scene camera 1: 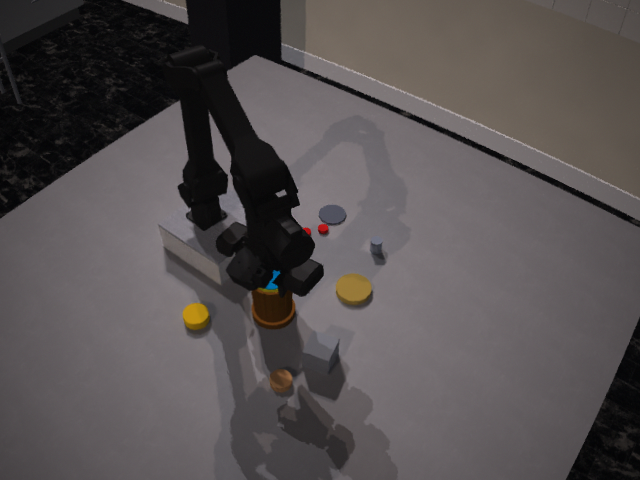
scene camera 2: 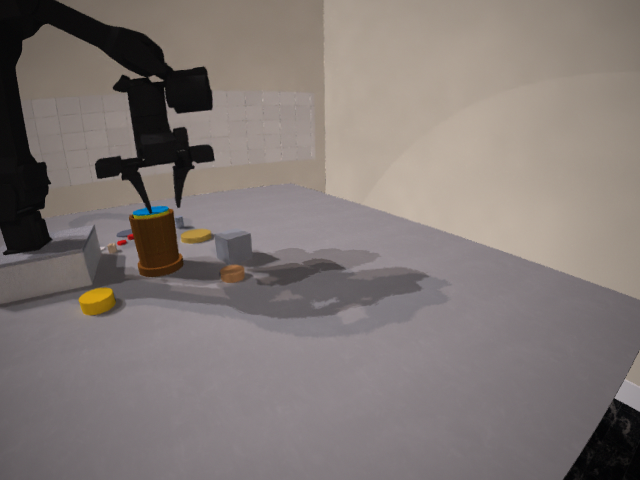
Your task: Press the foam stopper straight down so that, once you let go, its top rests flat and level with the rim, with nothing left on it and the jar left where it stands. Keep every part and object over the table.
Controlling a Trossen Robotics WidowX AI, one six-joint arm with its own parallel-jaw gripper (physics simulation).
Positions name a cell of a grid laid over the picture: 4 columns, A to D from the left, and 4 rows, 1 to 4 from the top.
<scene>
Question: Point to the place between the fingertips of my gripper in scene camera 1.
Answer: At B3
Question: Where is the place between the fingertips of my gripper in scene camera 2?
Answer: At B2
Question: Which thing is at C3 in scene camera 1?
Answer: A mustard disc.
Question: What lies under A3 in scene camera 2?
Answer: A yellow disc.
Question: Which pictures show the brown ribbed jar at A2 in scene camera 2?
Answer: Scene camera 1 and scene camera 2: all of them.
</scene>
